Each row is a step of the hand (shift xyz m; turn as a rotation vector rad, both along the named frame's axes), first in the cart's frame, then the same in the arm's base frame.
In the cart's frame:
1: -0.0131 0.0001 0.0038 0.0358 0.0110 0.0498
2: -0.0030 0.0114 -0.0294 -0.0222 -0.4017 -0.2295
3: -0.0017 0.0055 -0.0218 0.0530 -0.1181 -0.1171
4: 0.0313 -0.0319 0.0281 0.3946 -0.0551 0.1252
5: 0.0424 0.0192 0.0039 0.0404 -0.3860 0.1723
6: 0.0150 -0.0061 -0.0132 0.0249 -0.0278 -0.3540
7: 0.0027 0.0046 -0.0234 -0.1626 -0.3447 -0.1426
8: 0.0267 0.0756 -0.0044 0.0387 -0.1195 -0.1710
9: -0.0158 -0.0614 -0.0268 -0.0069 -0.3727 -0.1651
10: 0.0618 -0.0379 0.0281 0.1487 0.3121 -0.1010
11: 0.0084 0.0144 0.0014 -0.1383 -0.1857 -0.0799
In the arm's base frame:
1: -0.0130 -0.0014 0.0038 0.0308 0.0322 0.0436
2: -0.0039 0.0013 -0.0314 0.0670 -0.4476 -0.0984
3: -0.0018 -0.0017 -0.0224 0.0802 -0.1344 -0.0773
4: 0.0357 -0.0152 0.0358 0.3920 0.0647 0.1289
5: 0.0376 0.0276 -0.0028 0.1079 -0.3013 0.2791
6: 0.0165 -0.0066 -0.0110 0.0451 -0.1260 -0.3299
7: 0.0028 -0.0021 -0.0237 -0.0854 -0.3967 -0.0300
8: 0.0115 0.0746 -0.0273 0.0688 -0.1545 -0.1281
9: -0.0023 -0.0684 -0.0069 0.0735 -0.3984 -0.0459
10: 0.0668 -0.0147 0.0370 0.0887 0.2913 -0.1924
11: 0.0053 0.0155 -0.0031 -0.0956 -0.2248 -0.0182

